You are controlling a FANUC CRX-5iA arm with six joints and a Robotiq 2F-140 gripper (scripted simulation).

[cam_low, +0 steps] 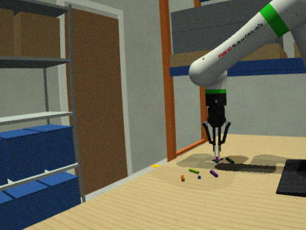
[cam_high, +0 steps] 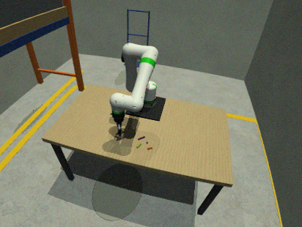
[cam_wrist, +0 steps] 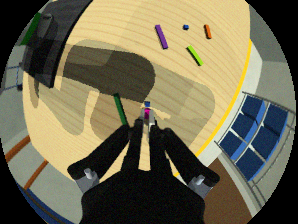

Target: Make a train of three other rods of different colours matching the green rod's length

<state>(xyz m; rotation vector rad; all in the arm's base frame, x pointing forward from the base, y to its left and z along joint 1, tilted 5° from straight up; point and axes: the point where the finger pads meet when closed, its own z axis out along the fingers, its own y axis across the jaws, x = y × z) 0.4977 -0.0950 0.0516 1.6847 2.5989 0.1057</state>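
Right now my hand is 5 cm past the green rod, 2 cm to the left of it and 4 cm above it. Also, from my hand: lime rod (3 cm ahead, 17 cm to the left, 4 cm below); then purple rod (6 cm behind, 17 cm to the left, 4 cm below); then magenta rod (1 cm to the left, 3 cm below).
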